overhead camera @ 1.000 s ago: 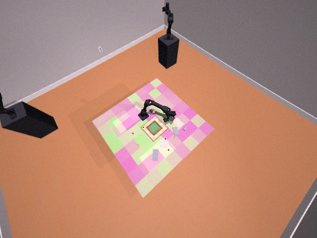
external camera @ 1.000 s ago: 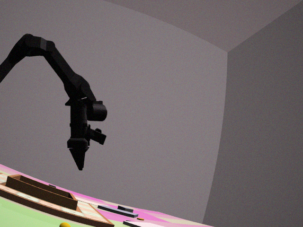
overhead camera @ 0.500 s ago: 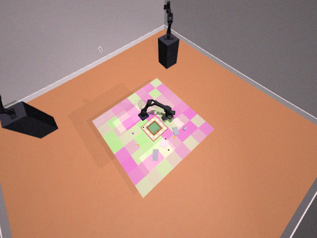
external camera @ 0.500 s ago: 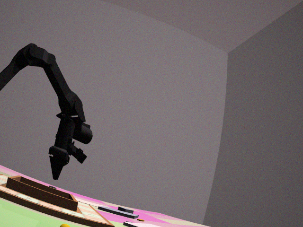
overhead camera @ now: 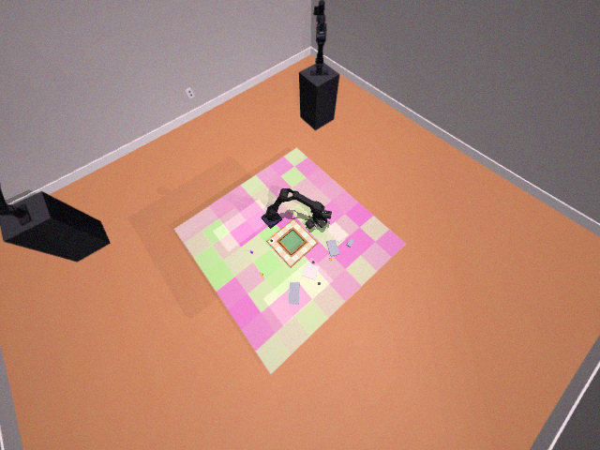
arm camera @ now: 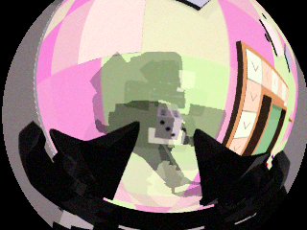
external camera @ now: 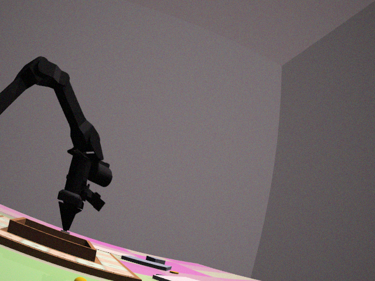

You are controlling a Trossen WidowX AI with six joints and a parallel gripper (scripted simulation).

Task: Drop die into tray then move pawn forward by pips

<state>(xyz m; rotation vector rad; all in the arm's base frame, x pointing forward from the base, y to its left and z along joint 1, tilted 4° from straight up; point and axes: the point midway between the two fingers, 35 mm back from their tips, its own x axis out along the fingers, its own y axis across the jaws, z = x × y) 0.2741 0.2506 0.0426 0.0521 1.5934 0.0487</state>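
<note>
Right now the white die is 20 mm below my gripper tip.
</note>
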